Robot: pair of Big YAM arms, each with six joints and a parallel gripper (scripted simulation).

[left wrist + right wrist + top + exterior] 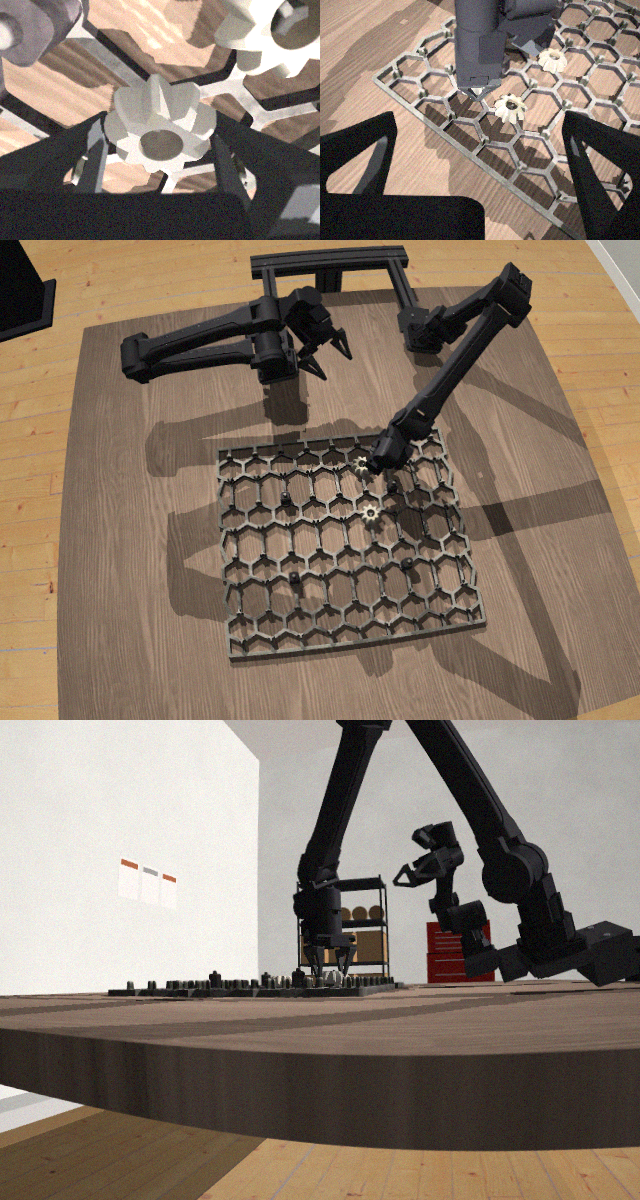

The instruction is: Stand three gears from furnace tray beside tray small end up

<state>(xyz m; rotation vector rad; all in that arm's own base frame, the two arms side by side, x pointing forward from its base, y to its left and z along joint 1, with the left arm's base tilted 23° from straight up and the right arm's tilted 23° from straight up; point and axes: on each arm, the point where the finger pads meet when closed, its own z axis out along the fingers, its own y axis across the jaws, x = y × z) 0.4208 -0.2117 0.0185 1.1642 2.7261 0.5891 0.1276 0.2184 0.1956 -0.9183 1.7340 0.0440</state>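
Observation:
The furnace tray lies 350 mm ahead of my right hand, 270 mm below it and 70 mm to the right of it.

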